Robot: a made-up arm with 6 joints.
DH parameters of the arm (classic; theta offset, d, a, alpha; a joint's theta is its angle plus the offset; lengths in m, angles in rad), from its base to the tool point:
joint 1: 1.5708 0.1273 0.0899 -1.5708
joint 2: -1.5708 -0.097 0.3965 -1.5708
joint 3: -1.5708 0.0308 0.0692 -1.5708
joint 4: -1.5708 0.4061 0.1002 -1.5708
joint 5: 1.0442 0 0.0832 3.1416
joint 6: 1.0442 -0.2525 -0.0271 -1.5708
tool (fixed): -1.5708 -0.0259 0 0
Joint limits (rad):
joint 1: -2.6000..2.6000
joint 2: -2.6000..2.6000
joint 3: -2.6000..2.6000
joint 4: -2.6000..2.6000
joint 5: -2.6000..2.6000
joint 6: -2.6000..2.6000
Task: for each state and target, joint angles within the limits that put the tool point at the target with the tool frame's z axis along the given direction. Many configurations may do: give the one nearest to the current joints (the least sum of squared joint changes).
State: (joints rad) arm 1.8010 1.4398 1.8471 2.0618 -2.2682 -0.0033
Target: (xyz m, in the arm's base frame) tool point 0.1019 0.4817 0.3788 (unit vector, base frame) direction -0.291 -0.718 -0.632
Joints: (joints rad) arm 0.9814 1.6059 2.2619 2.3967 -2.3817 -0.2888
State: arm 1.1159 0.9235 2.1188 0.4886 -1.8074 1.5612
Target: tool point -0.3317 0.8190 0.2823 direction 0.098 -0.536 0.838
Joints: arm 1.0726 0.7967 1.8591 -0.2415 -1.1707 0.9280
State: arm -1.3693 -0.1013 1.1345 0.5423 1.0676 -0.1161
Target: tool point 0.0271 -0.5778 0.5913 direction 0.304 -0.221 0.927
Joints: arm -0.8344 -0.5230 1.5588 0.9624 1.1118 -0.0725
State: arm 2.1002 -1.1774 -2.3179 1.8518 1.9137 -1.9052
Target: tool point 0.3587 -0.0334 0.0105 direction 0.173 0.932 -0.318
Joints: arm 2.6000 -1.3697 -1.4264 1.0467 2.1741 -2.3239
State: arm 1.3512 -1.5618 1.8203 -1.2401 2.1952 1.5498
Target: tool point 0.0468 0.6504 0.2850 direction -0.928 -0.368 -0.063
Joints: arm 2.0213 -1.8570 1.6277 -1.9221 2.6000 1.1555
